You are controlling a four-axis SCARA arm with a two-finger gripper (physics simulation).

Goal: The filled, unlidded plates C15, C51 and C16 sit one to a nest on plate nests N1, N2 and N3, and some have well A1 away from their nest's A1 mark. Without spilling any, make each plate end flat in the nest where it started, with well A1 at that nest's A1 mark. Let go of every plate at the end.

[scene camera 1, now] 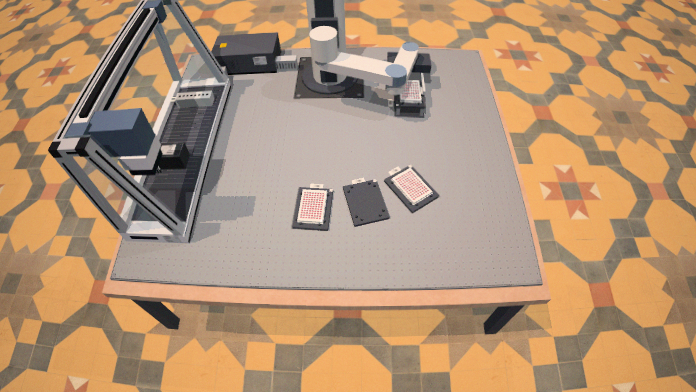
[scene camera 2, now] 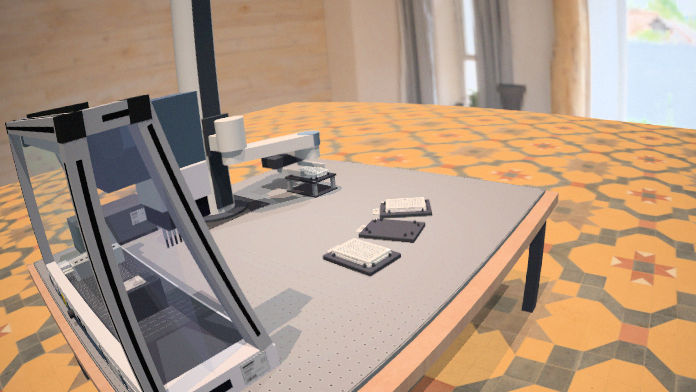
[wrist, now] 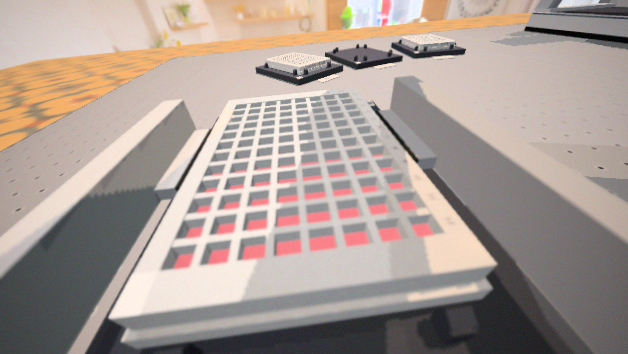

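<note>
Scene camera 2 shows the gripper [scene camera 2: 314, 170] and a nest N2 [scene camera 2: 392, 230]. The nest N2 [scene camera 1: 366, 201] is visible in scene camera 1 also. Wrist view: the gripper [wrist: 293, 108], the nest N2 [wrist: 375, 57], a nest N1 [wrist: 335, 68] and a raised dark stand [wrist: 515, 308].
</note>
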